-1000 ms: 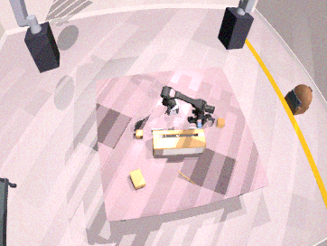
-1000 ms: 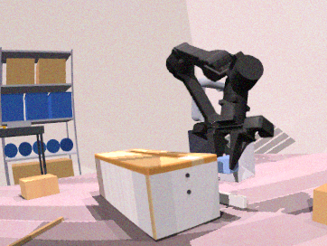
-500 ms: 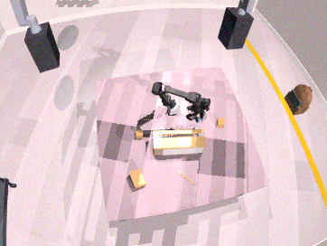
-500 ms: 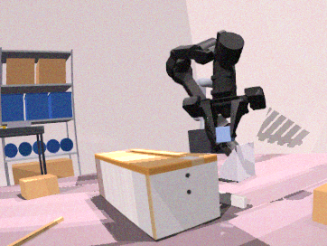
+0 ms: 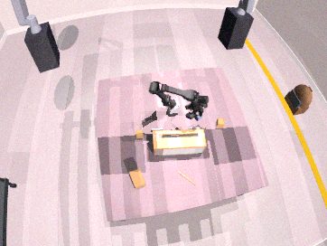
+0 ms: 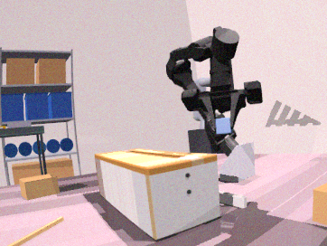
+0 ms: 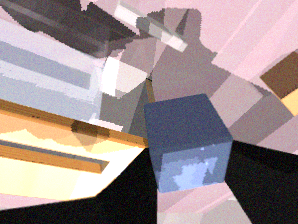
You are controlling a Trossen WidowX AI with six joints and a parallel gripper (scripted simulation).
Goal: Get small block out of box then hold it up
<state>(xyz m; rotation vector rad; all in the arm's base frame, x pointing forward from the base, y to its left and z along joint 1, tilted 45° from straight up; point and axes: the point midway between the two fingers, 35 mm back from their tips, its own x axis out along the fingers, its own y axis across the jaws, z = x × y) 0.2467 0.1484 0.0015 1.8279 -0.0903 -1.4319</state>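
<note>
Now: the block 1 cm to the right of my gripper tip, 1 cm behind it and 1 cm above it. From my gripper tip the other things lie so: flat tan piece 55 cm to the right, 27 cm ahead, 14 cm below; then thin stick 36 cm ahead, 20 cm to the right, 17 cm below; then box 17 cm to the right, 11 cm below, 5 cm ahead.
</note>
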